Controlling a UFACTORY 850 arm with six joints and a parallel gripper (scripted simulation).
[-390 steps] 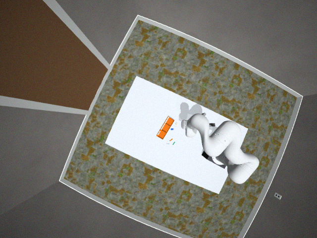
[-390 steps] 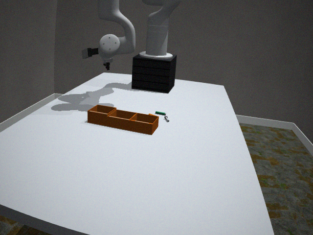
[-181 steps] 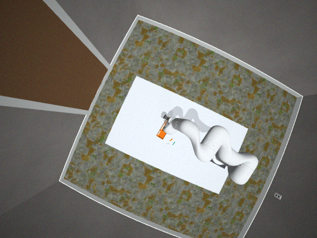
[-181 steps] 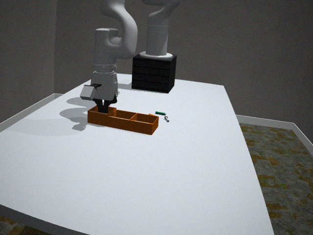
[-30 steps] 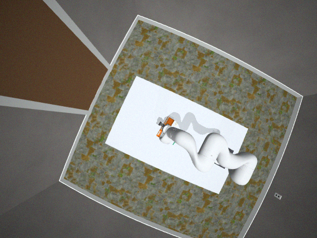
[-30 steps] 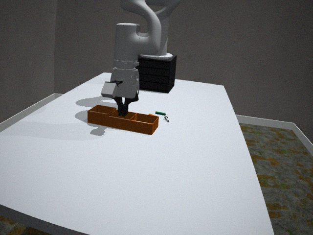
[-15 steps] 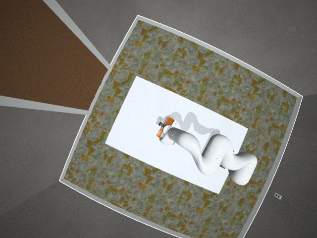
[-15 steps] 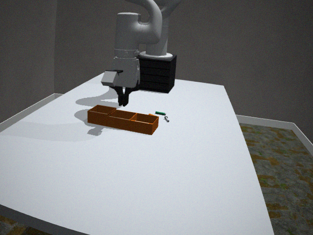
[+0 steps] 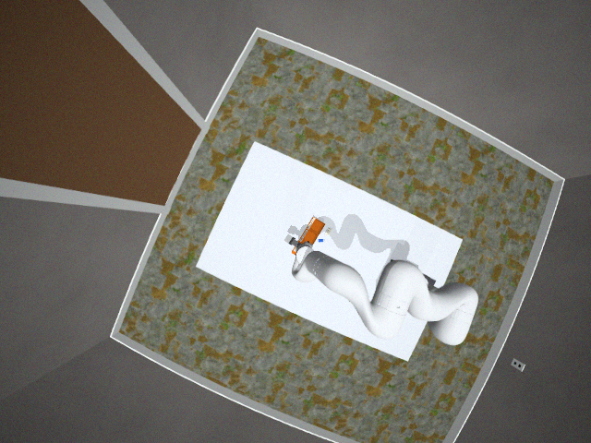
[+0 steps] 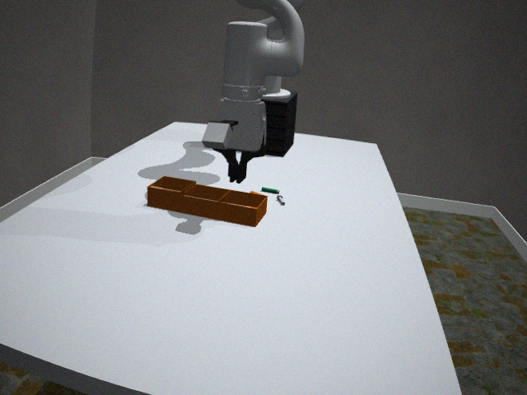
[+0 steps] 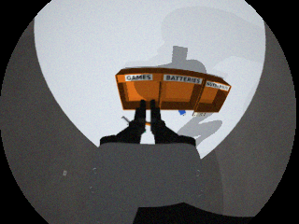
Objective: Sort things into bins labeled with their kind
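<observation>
The grey bolt is 12 cm behind my hand, 8 cm to the left of it and 9 cm below it. Also, from my hand: orange stick: 12 cm behind, 3 cm to the left, 9 cm below; three joined orange bins: 7 cm to the right, 7 cm below; blue USB stick: 9 cm behind, 9 cm to the right, 9 cm below.
</observation>
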